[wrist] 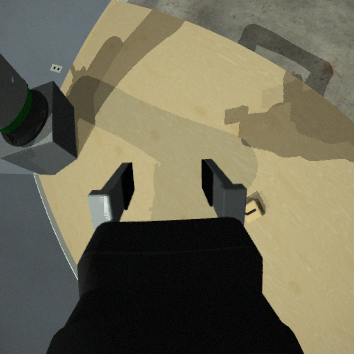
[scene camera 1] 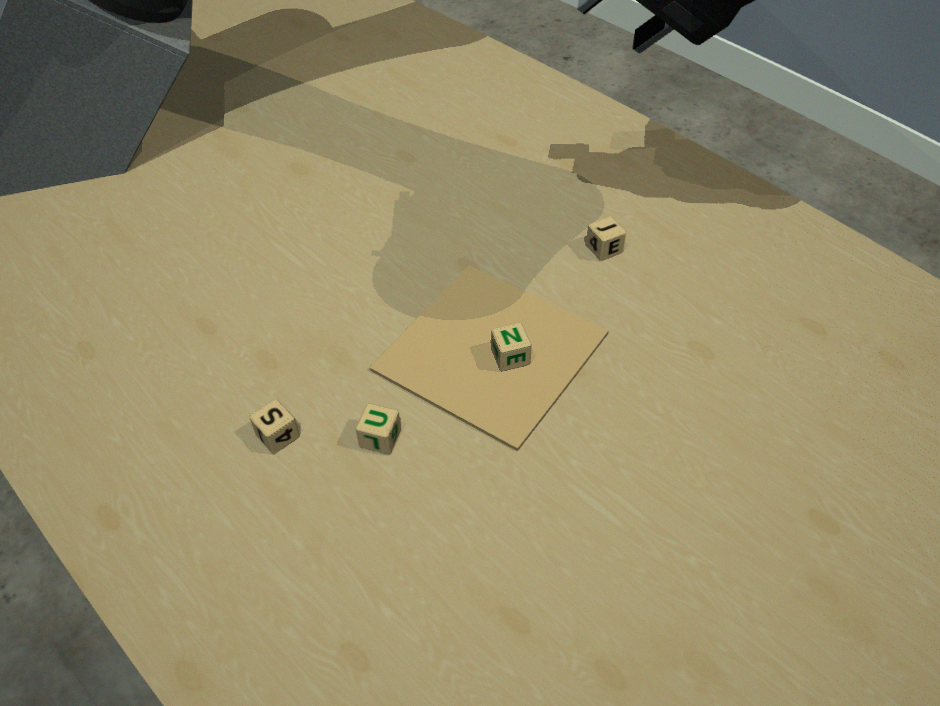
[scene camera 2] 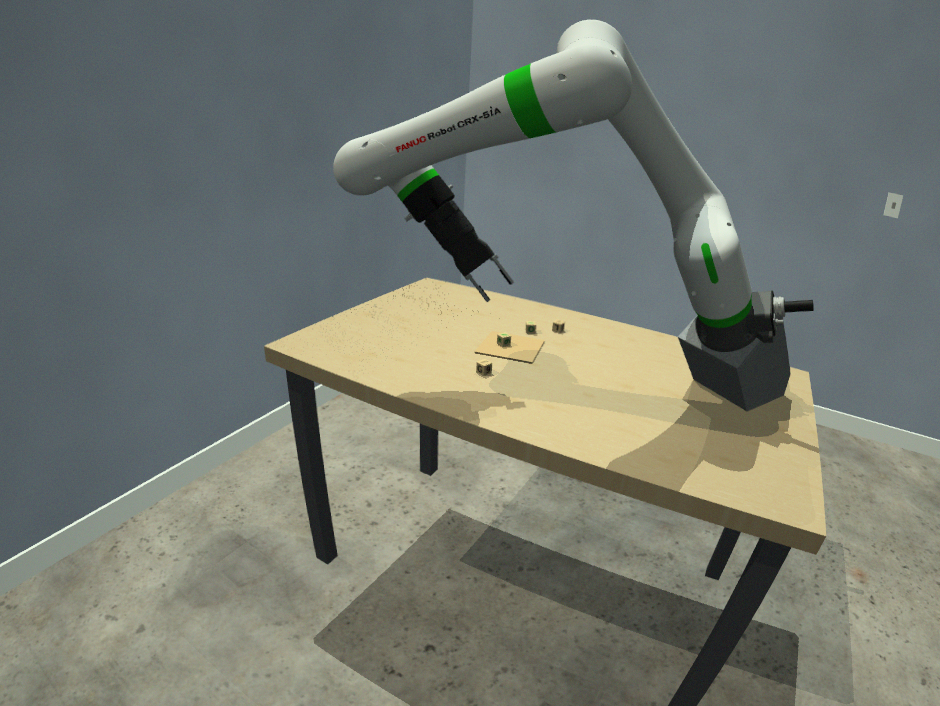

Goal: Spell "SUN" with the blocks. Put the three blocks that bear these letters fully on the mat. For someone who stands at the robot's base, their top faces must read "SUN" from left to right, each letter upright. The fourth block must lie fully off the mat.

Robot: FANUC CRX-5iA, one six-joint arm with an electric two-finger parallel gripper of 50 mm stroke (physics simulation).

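Observation:
The N block [scene camera 1: 511, 347] [scene camera 2: 503, 340] stands on the mat [scene camera 1: 455, 395] [scene camera 2: 525, 360] near its middle, letter up, turned askew to the mat's edges. The U block [scene camera 1: 378, 429] [scene camera 2: 531, 328] lies off the mat, its U opening to the image left in scene camera 1. The S block [scene camera 1: 275, 426] [scene camera 2: 558, 326] lies off the mat beyond the U block, its S tilted. The J block [scene camera 1: 605, 238] [scene camera 2: 484, 367] [wrist: 254, 210] lies off the mat on the opposite side, partly hidden by a finger in the wrist view. My gripper [scene camera 1: 611, 27] [scene camera 2: 499, 291] [wrist: 166, 174] is open and empty, tilted high above the table.
The grey robot pedestal [scene camera 1: 75, 98] [scene camera 2: 740, 368] [wrist: 60, 122] stands at one end of the table [scene camera 1: 607, 569] [scene camera 2: 364, 349] [wrist: 300, 250]. The arm's shadows fall across the table and part of the mat. The table's long edge runs beyond the J block.

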